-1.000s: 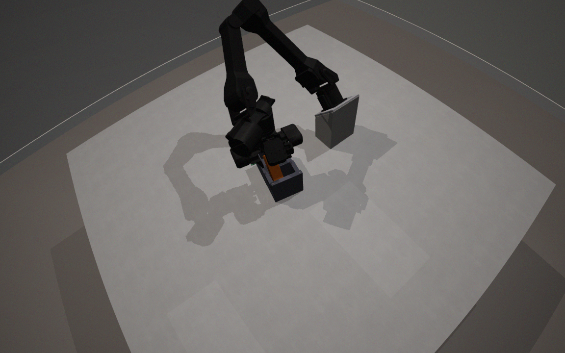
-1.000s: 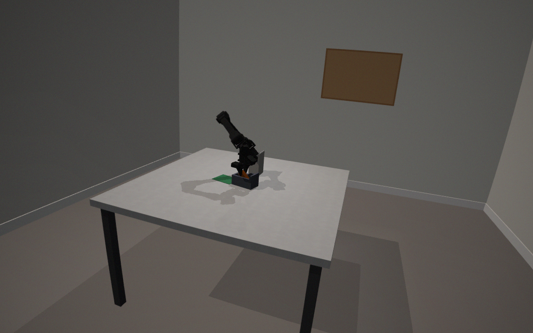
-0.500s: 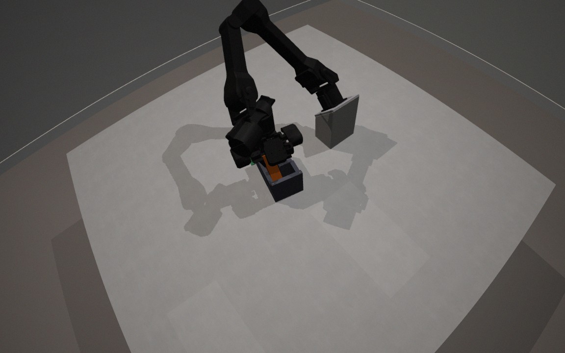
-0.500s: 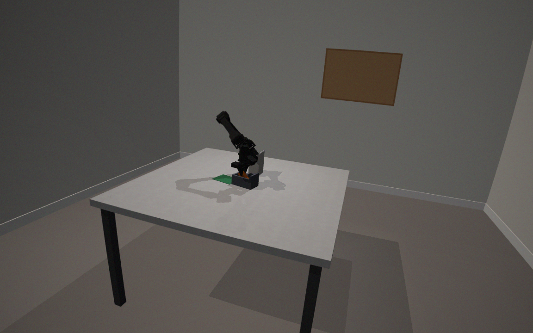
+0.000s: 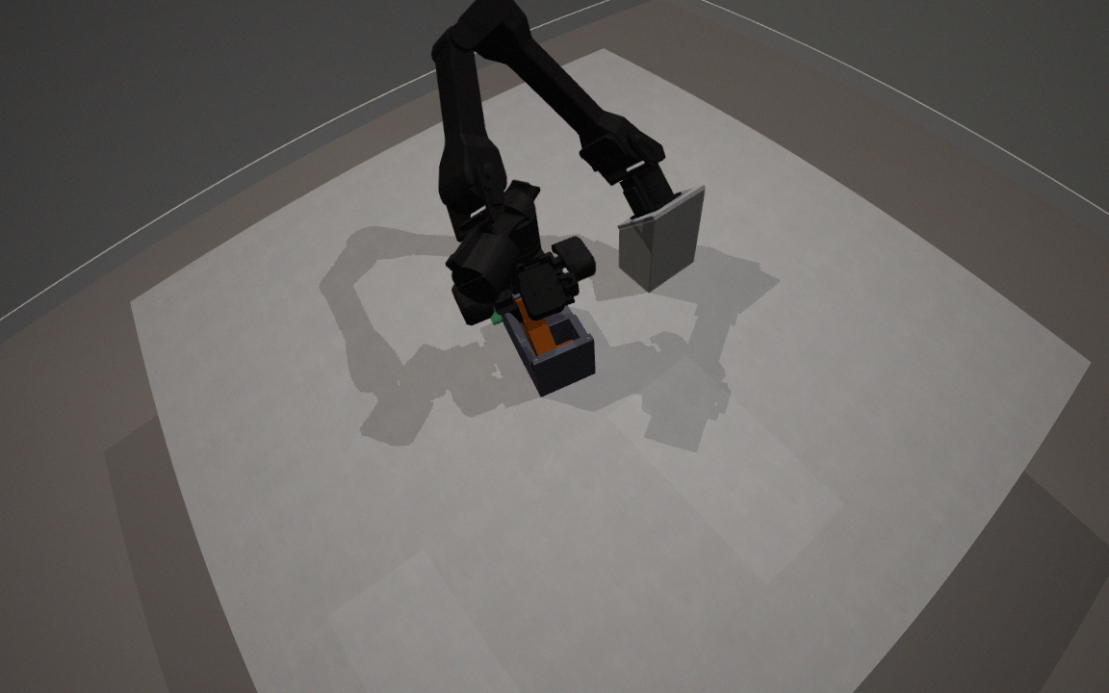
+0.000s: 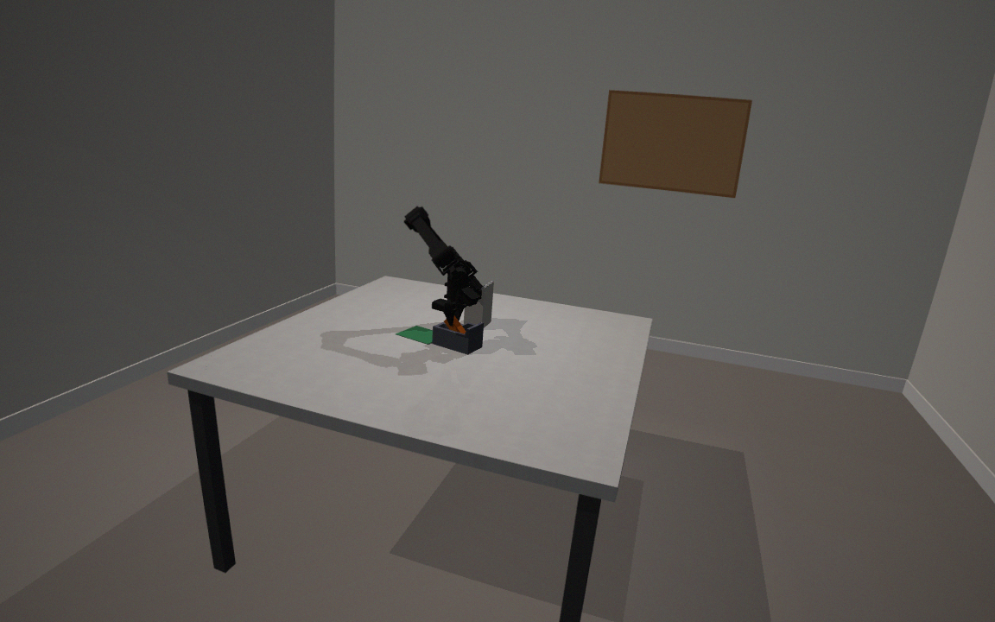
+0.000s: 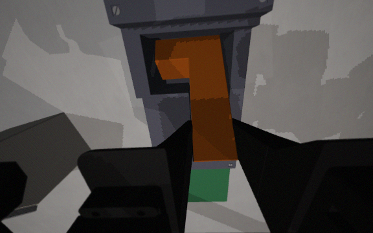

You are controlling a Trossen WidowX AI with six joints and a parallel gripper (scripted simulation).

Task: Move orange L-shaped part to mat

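The green mat is 6 cm behind my gripper tip, 13 cm to the right of it and 9 cm below it. Also, from my gripper tip: orange L-shaped part 3 cm to the left, 3 cm below.
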